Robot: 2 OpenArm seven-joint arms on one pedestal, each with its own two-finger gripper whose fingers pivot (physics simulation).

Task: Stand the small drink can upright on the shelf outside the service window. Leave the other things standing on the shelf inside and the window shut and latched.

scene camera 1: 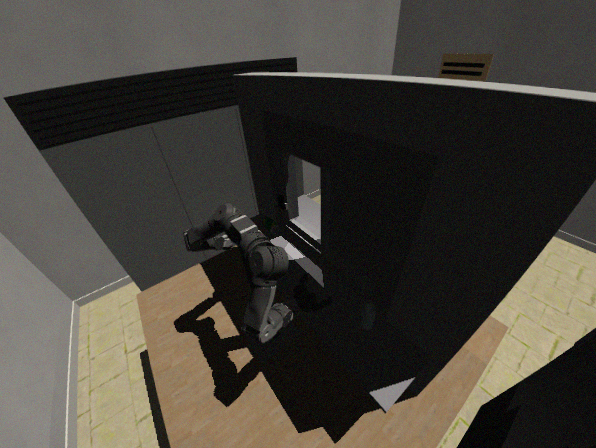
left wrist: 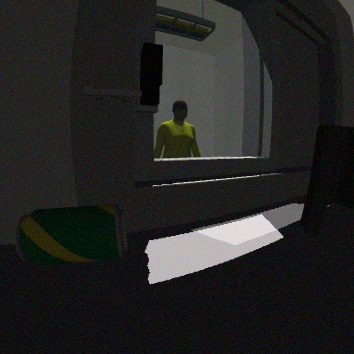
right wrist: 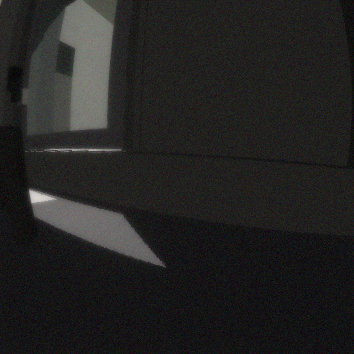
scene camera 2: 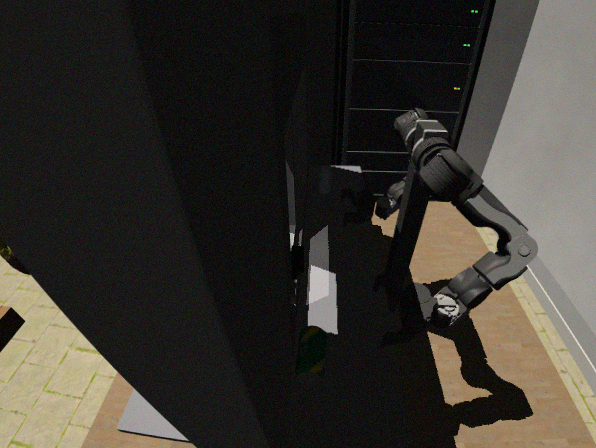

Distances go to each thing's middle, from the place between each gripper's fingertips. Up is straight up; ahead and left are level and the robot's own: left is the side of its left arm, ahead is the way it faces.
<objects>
Now: the window sash (scene camera 1: 306,186) 15 cm ahead of my right hand, 34 cm to the left of it and 26 cm above it. From my right hand the other things lie so: green can with yellow stripe (scene camera 2: 310,365) (9 cm ahead, 56 cm to the left, 3 cm below).
Right now my left hand is 150 mm short of the green can with yellow stripe, 70 mm to the right of it and 90 mm above it. Also, from my left hand: window sash 200 mm ahead, 150 mm to the right, 200 mm above.
</objects>
